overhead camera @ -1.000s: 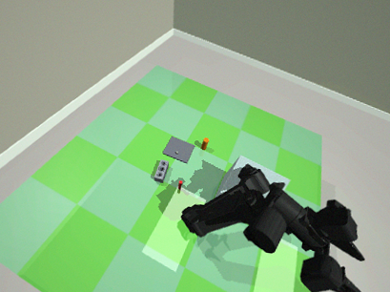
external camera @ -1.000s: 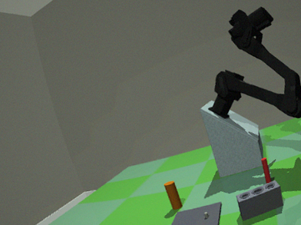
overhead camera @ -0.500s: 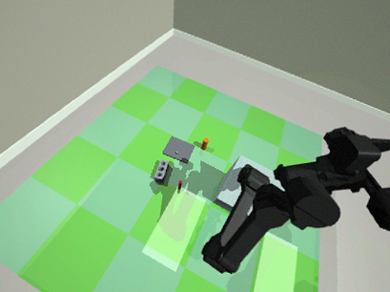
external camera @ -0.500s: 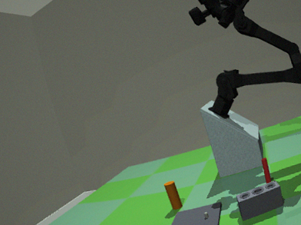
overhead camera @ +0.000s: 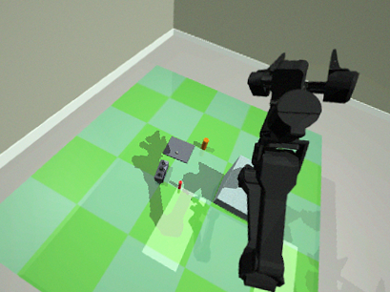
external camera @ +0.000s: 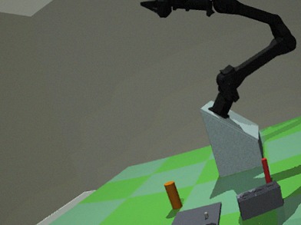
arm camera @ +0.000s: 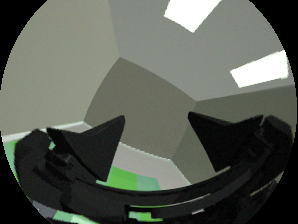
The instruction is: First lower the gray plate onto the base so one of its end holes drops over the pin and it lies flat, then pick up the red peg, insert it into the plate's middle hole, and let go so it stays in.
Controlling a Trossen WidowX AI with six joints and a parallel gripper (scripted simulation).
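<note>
Now: gripper tip 25 cm short of the gray plate, 21 cm to the right of it and 59 cm above it. The rest, counted from my gripper tip: red peg 13 cm ahead, 22 cm to the left, 58 cm below; orange cylinder 16 cm ahead, 5 cm to the right, 58 cm below; base 26 cm ahead, 6 cm to the left, 61 cm below.
</note>
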